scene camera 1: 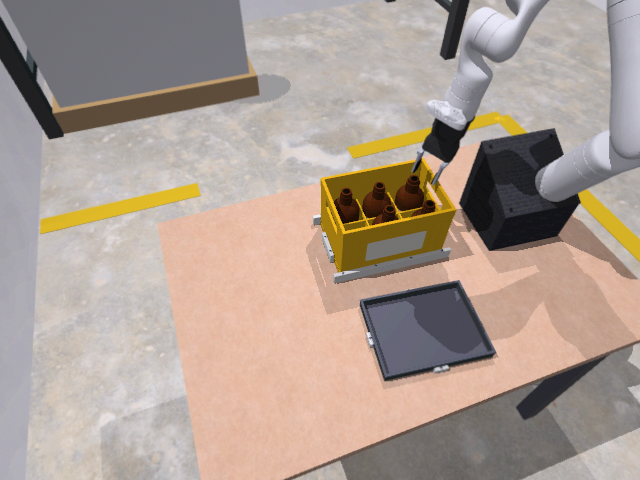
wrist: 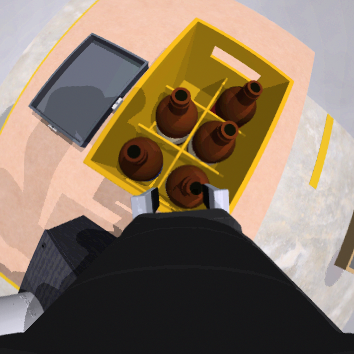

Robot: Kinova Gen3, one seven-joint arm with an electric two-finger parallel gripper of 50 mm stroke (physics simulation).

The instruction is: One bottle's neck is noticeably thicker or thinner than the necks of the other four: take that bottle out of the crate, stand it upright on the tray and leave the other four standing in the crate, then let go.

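Where they show: gripper, fingertip midpoint: (scene camera 1: 424, 176) (wrist: 180, 194); arm's base, origin of the base link: (scene camera 1: 552, 183) (wrist: 32, 318).
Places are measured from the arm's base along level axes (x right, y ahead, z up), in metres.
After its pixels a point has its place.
The yellow crate (scene camera 1: 354, 250) {y 0.519, x -0.004, z -0.056 m} (wrist: 272, 100) {y 0.510, x 0.174, z -0.018 m} holds five brown bottles standing in its compartments. In the scene view the back row has a left bottle (scene camera 1: 346, 207) {y 0.498, x 0.113, z -0.035 m}, a middle one (scene camera 1: 376, 202) {y 0.420, x 0.107, z -0.036 m} and a right one (scene camera 1: 409, 196) {y 0.331, x 0.102, z -0.038 m}; the front row has a middle one (scene camera 1: 385, 215) {y 0.428, x 0.039, z -0.010 m} and a right one (scene camera 1: 427, 208) {y 0.329, x 0.022, z -0.002 m}. The front left compartment is empty. Which neck differs is not clear to me. My gripper (scene camera 1: 424, 176) {y 0.300, x 0.106, z 0.018 m} (wrist: 180, 194) {y 0.300, x 0.106, z 0.018 m} is open and empty, above the crate's right end, its fingers either side of the back right bottle's neck in the wrist view. The dark tray (scene camera 1: 408, 335) {y 0.456, x -0.201, z -0.155 m} (wrist: 85, 75) {y 0.438, x -0.219, z -0.155 m} is empty.
Pale strips (scene camera 1: 390, 264) {y 0.424, x -0.020, z -0.133 m} lie along the crate's foot, and small pale clips (scene camera 1: 440, 368) {y 0.428, x -0.296, z -0.145 m} sit at the tray's edge. The black base block (scene camera 1: 516, 191) {y 0.099, x 0.005, z -0.001 m} (wrist: 60, 250) {y 0.147, x 0.002, z -0.008 m} stands right of the crate in the scene view. The crate walls and dividers rise around the bottles.
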